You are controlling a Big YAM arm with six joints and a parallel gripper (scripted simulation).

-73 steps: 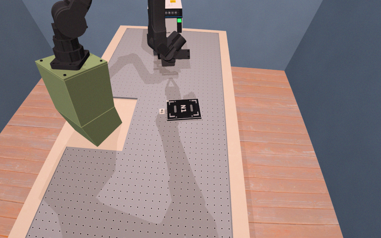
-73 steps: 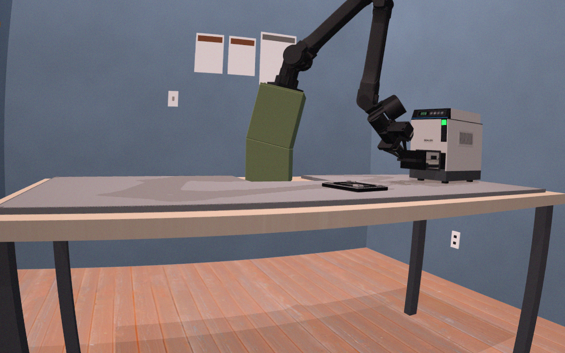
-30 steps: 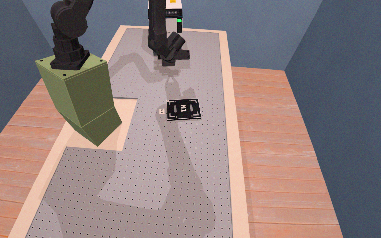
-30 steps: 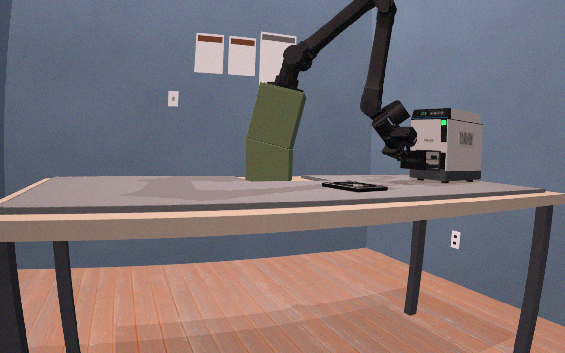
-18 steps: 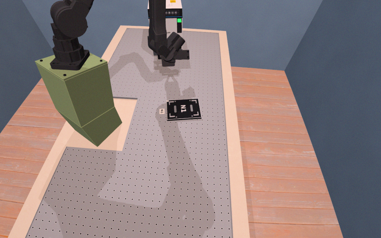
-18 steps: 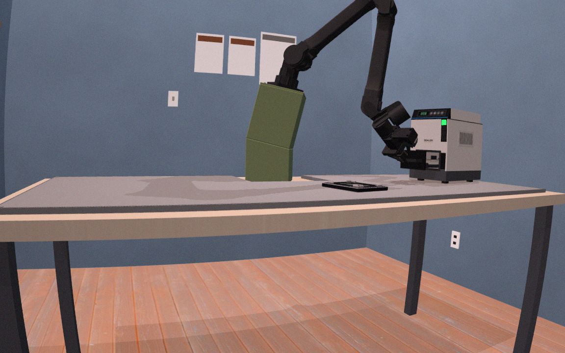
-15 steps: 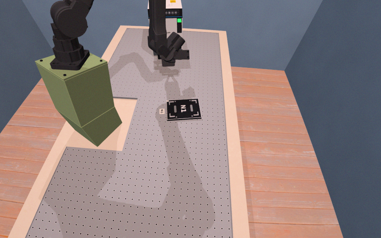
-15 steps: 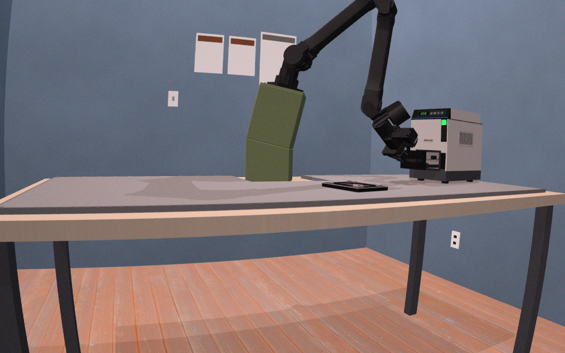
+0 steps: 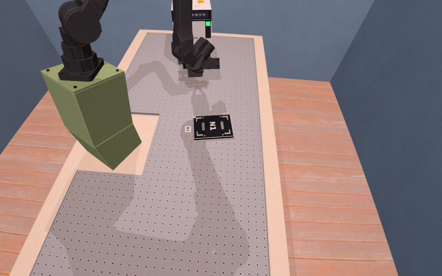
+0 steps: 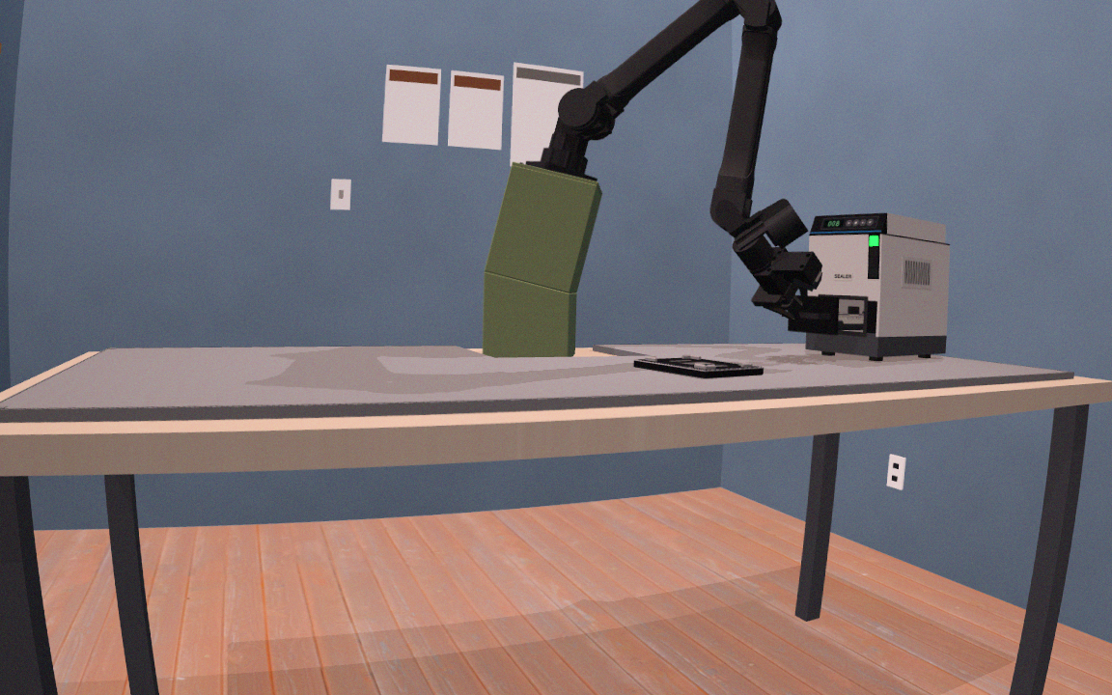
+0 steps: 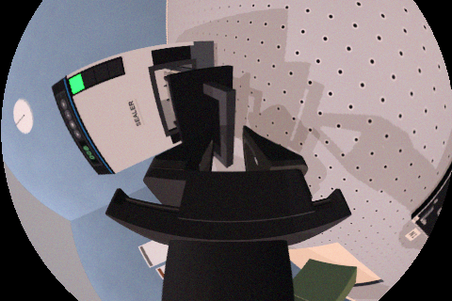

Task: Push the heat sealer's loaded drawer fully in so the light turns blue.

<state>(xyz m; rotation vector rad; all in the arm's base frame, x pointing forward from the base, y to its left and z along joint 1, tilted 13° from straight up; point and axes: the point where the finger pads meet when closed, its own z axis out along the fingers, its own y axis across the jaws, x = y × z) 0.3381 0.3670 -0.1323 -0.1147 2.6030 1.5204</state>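
Right now my hand is 11 cm to the right of the black drawer and 1 cm above it. The rest, counted from my hand: small white label: 4 cm behind, 31 cm to the right, 9 cm below.
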